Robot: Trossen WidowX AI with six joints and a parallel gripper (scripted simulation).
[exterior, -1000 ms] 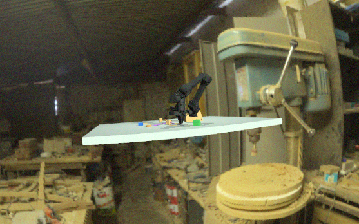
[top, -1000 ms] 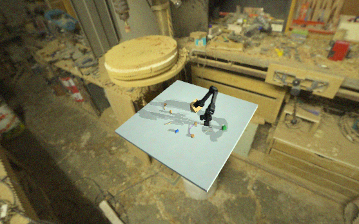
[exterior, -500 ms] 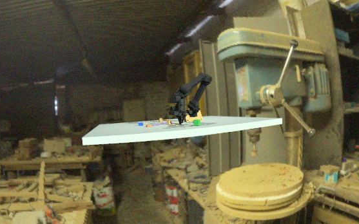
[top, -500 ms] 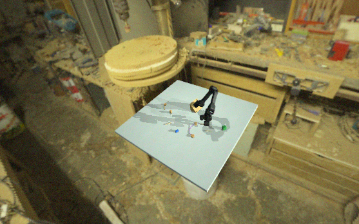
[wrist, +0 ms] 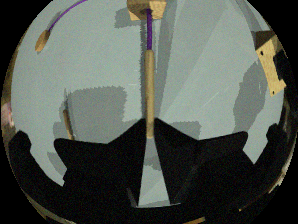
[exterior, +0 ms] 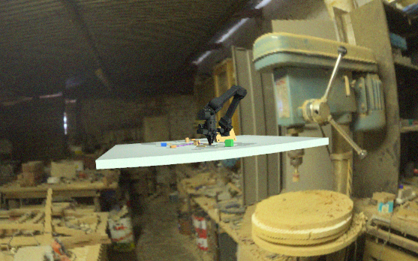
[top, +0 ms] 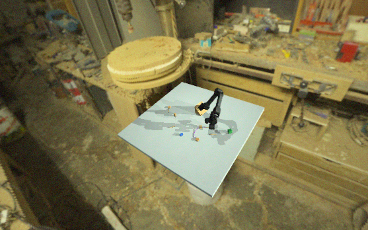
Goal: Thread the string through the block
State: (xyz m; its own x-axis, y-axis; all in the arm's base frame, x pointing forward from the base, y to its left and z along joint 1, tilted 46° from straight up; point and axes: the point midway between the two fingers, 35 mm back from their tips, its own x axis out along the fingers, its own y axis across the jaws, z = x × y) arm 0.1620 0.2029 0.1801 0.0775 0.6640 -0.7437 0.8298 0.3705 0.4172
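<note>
The thin wooden stick lies 30 mm to the right of my gripper tip, 20 mm ahead of it and 10 mm above it. Round my gripper tip: round wooden button 230 mm ahead, 20 mm to the right, 10 mm above; then green cube 200 mm to the left, 60 mm behind, 20 mm above; then wooden block 100 mm to the right, 70 mm ahead, 20 mm above.
</note>
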